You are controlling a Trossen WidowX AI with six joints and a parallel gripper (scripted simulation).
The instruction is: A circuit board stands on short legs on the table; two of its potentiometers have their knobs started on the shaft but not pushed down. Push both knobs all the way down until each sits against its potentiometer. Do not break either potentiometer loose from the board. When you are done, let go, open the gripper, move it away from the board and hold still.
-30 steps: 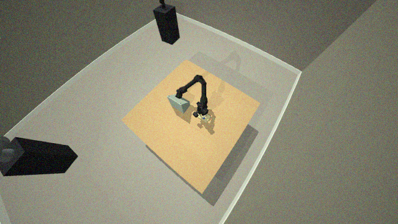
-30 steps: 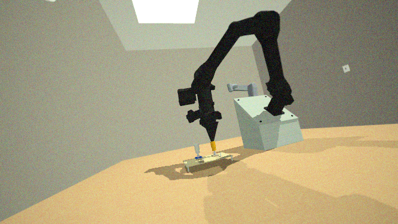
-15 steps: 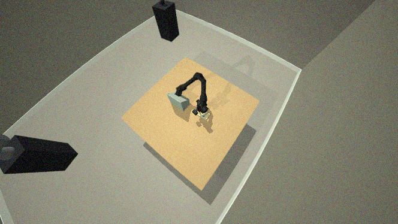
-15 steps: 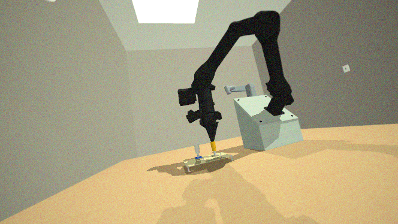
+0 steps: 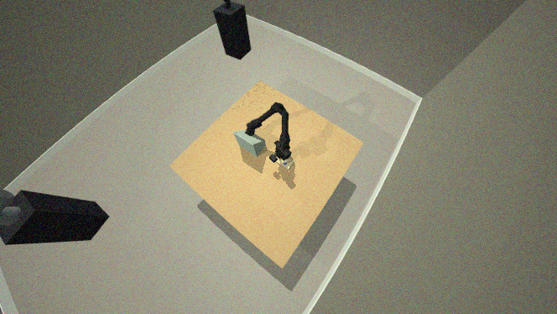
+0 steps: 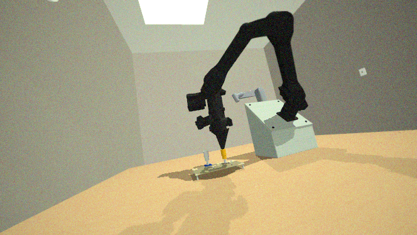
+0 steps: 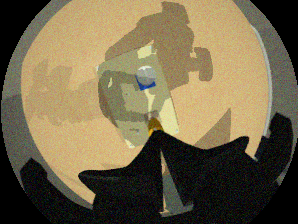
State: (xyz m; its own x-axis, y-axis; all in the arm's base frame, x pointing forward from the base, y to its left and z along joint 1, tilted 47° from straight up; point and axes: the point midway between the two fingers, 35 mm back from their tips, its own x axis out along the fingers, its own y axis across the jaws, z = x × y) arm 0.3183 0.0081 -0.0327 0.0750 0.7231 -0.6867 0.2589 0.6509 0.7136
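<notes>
The orange knob is 1 cm below my gripper tip.
</notes>
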